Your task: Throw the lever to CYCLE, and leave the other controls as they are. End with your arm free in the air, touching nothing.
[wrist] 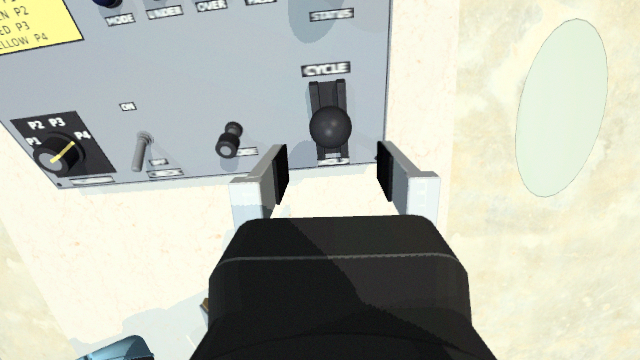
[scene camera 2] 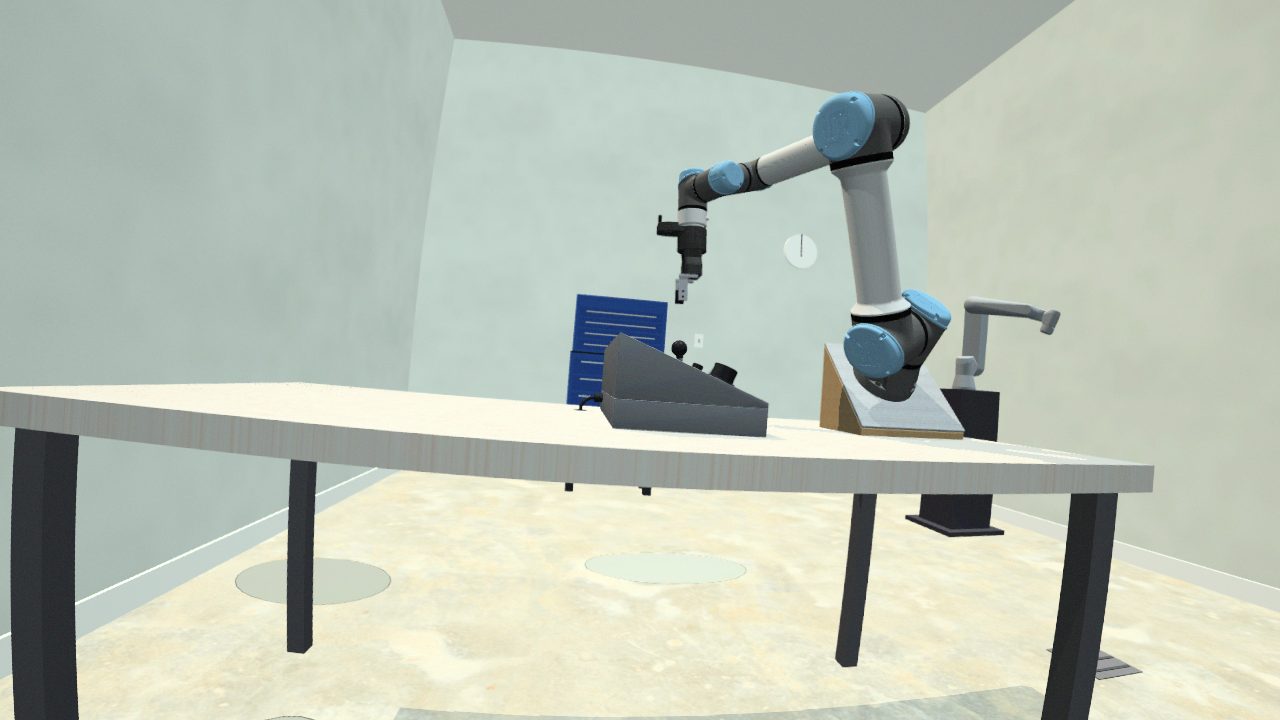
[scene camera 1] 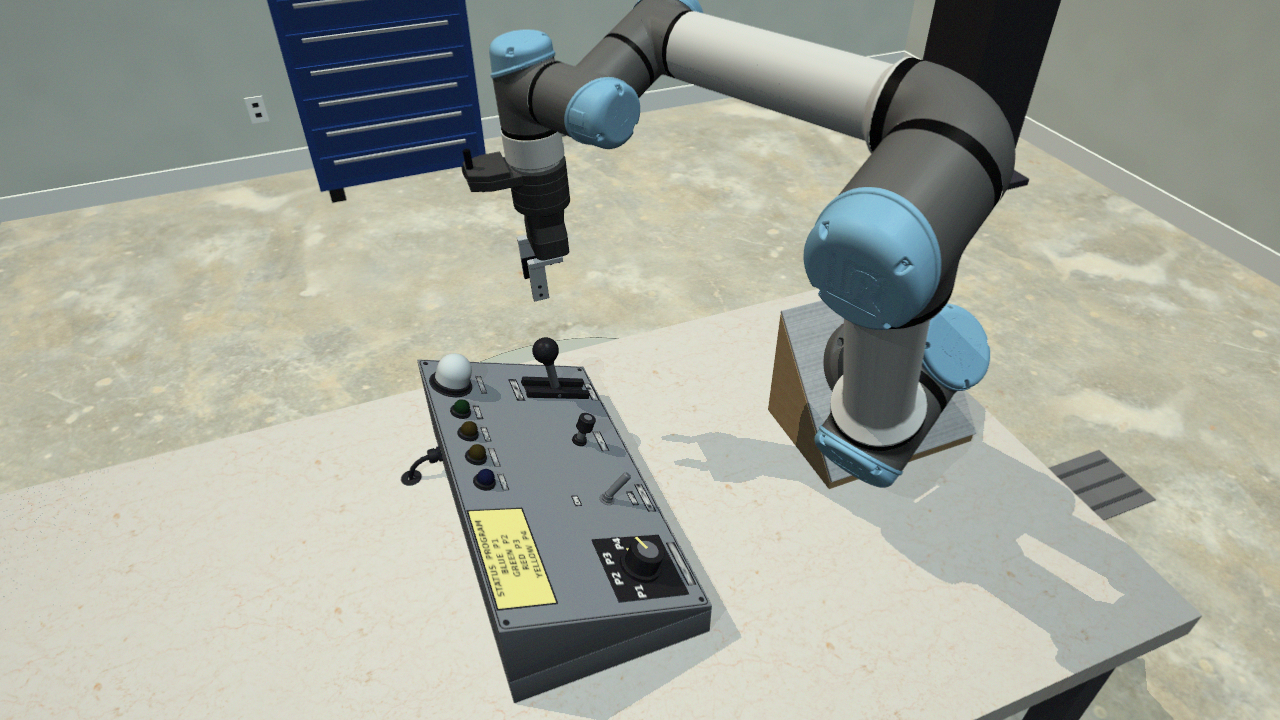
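Where they show: gripper, fingertip midpoint: (wrist: pixel 332 161) (scene camera 2: pixel 680 302) (scene camera 1: pixel 536 287); arm's base, origin of the base link: (scene camera 2: pixel 882 378).
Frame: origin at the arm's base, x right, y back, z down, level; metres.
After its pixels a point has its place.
Note:
The lever's black ball (scene camera 1: pixel 545 350) @[x 0.166, y -0.466, z -0.055 m] (scene camera 2: pixel 679 347) @[x 0.162, y -0.466, z -0.043 m] (wrist: pixel 330 127) @[x 0.182, y -0.466, z -0.062 m] stands on a stem rising from the slot middle. In scene camera 1 the stem leans toward the slot's CYCLE end, away from HOLD. In the wrist view the ball hides the stem and appears low over the slot, below the CYCLE label (wrist: pixel 326 68) @[x 0.183, y -0.515, z 0.019 m]. The grey control panel (scene camera 1: pixel 546 465) @[x 0.012, y -0.520, z 0.018 m] (scene camera 2: pixel 680 402) @[x -0.247, y -0.545, z 0.078 m] (wrist: pixel 190 75) @[x 0.033, y -0.525, z 0.016 m] stands on the table. My gripper (scene camera 1: pixel 534 288) @[x 0.181, y -0.466, z -0.160 m] (scene camera 2: pixel 681 295) @[x 0.181, y -0.466, z -0.160 m] (wrist: pixel 332 161) @[x 0.181, y -0.466, z -0.160 m] is open and empty, in the air above the lever ball, with a visible gap between them.
The toggle (scene camera 1: pixel 617 487) @[x -0.064, y -0.444, z 0.018 m] (wrist: pixel 140 152) @[x -0.055, y -0.446, z 0.018 m] tilts toward OFF. A small black control (scene camera 1: pixel 585 425) @[x 0.051, y -0.448, z 0.003 m] (wrist: pixel 229 142) @[x 0.068, y -0.450, z -0.003 m] stands between toggle and lever. The knob (scene camera 1: pixel 642 557) @[x -0.191, y -0.461, z 0.007 m] (wrist: pixel 57 154) @[x -0.160, y -0.458, z 0.008 m] points toward P4. A white dome (scene camera 1: pixel 453 370) @[x 0.175, y -0.603, z -0.056 m] and several small lamps line the panel's far side.

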